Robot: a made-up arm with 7 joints.
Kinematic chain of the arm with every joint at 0, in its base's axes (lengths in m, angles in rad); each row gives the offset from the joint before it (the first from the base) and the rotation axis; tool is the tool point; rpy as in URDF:
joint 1: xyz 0 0 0.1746 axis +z
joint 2: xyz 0 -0.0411 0.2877 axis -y
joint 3: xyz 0 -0.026 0.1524 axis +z
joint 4: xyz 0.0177 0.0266 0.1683 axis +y
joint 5: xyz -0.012 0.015 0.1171 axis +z
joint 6: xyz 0 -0.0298 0.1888 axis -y
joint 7: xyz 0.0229 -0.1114 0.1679 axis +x
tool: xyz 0 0 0 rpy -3.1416 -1.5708 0
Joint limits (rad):
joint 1: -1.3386..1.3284
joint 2: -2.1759..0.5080
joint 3: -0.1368..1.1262
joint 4: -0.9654..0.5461
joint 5: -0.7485..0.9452
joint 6: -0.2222..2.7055
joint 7: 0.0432..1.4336
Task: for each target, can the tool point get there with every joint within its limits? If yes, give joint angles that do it. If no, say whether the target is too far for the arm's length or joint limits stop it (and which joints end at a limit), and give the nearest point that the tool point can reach.
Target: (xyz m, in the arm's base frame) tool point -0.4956 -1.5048 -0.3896
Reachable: no: too far | nearest point -0.1421 -0.6877 0.0753 | short by 1.004 m
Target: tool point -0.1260 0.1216 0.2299
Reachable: no: joint limits stop it (at a limit: joint 1, joint 2, joint 3, joint 4, joint 5, joint 6) | nearest point 0.0501 0.2587 0.0782 | short by 0.270 m
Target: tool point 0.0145 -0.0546 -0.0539
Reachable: no: joint limits stop it (at a limit: joint 2, joint 4, joint 5, joint 6) | nearest point 0.0660 -0.2483 0.0646 | short by 0.233 m
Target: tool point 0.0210 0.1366 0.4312
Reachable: no: joint limits stop it (at a limit: joint 1, joint 2, joint 3, joint 4, joint 5, joint 6) | nearest point 0.1185 0.3247 0.4852 | short by 0.219 m
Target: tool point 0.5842 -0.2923 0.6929
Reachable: yes | joints 0.0792 -1.3014 0.7646 -0.4343 0.3361 1.3669 1.2228
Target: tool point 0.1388 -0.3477 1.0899
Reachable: yes | joints 0.0550 -0.6231 0.6449 -0.7627 -0.4034 0.4437 1.0580
